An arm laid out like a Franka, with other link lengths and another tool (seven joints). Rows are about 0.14 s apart.
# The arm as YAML. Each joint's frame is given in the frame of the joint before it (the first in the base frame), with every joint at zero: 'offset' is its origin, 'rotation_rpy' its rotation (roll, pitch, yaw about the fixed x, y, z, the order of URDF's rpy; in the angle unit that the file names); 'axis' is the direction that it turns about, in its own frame. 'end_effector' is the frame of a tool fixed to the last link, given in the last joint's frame.
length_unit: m
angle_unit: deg
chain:
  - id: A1
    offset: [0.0, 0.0, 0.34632]
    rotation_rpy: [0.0, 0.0, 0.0]
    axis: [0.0, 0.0, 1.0]
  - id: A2
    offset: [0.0, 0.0, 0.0]
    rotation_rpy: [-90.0, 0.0, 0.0]
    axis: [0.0, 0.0, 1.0]
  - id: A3
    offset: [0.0, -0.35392, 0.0]
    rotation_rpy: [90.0, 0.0, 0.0]
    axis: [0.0, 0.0, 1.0]
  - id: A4
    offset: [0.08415, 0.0, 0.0]
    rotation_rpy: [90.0, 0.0, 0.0]
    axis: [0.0, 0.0, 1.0]
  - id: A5
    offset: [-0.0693, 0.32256, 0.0]
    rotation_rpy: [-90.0, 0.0, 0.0]
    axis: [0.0, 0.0, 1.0]
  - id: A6
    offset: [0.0, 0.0, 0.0]
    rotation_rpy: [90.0, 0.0, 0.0]
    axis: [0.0, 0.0, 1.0]
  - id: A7
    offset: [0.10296, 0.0, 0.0]
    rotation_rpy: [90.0, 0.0, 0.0]
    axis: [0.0, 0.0, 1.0]
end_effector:
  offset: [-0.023, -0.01, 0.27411]
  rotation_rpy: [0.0, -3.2, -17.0]
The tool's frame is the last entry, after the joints.
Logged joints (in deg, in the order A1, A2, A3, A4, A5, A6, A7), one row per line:
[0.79 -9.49 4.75 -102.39 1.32 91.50 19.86]
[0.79 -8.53 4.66 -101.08 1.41 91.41 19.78]
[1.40 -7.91 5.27 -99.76 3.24 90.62 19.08]
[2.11 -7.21 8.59 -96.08 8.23 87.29 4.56]
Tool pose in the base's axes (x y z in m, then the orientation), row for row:
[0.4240 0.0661 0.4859 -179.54 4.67 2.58]
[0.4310 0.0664 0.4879 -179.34 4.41 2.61]
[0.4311 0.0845 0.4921 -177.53 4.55 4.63]
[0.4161 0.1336 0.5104 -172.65 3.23 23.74]
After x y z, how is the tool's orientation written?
As angles about the fixed x, y, z axes (roll, pitch, yaw), in degrees.
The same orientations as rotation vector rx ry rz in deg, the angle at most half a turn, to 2 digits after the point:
[-179.45 -4.01 7.33]
[-179.26 -4.04 6.93]
[-177.43 -7.02 7.20]
[-169.69 -35.35 7.07]

